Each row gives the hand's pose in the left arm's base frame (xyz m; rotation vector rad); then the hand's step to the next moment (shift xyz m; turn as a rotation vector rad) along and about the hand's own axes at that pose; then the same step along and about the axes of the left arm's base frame.
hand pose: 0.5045 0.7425 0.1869 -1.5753 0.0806 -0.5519
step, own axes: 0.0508 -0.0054 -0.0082 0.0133 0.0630 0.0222
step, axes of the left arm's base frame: 0.0399 -0.0263 0.0200 0.0379 0.0092 -0.0558
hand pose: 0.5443 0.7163 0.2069 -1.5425 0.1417 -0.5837
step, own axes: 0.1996 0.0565 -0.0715 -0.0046 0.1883 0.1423
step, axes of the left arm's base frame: 0.1545 -0.1558 -0.0038 0.1088 0.1151 -0.1751
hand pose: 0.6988 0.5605 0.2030 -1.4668 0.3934 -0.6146
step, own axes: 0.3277 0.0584 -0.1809 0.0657 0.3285 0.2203
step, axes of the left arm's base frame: 0.1586 -0.3424 -0.0338 0.2311 0.1340 -0.2990
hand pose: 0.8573 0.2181 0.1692 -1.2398 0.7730 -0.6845
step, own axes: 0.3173 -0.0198 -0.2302 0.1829 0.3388 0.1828
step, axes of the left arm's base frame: -0.0074 -0.3881 -0.0580 0.2680 0.0205 -0.3308
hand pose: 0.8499 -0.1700 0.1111 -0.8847 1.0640 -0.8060
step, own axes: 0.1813 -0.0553 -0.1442 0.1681 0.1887 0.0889
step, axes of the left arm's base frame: -0.0925 -0.2132 -0.0521 0.1558 -0.0496 -0.2122
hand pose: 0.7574 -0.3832 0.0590 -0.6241 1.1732 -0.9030
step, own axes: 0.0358 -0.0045 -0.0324 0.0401 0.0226 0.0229
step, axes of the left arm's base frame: -0.0279 -0.0318 -0.0238 0.0328 -0.0235 -0.0319
